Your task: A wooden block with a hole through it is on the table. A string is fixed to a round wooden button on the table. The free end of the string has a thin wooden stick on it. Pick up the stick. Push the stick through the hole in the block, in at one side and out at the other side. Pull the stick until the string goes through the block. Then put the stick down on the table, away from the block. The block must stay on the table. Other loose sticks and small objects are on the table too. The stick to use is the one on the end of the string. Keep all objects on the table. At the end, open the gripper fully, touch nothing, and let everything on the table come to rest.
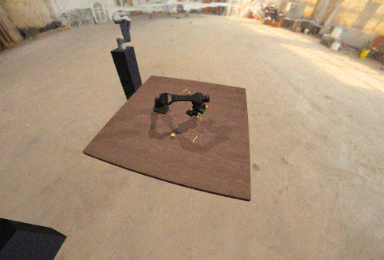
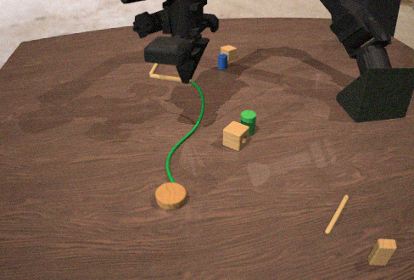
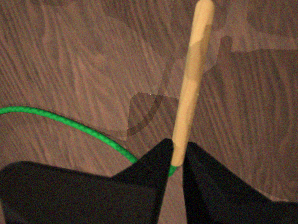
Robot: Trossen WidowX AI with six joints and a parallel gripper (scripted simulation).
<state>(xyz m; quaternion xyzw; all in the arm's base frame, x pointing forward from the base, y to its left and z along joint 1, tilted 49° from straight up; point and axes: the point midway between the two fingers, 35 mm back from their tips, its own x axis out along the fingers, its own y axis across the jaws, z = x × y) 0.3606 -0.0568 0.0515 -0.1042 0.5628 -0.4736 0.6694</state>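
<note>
My gripper tip is 90 mm to the right of the green cylinder, 80 mm past it and 40 mm above it. From my gripper tip the other things lie so: blue cylinder: 170 mm to the right, 120 mm behind, 50 mm below; then thin wooden stick: 10 mm to the right, 10 mm ahead; then round wooden button: 210 mm to the left, 60 mm ahead, 50 mm below.
</note>
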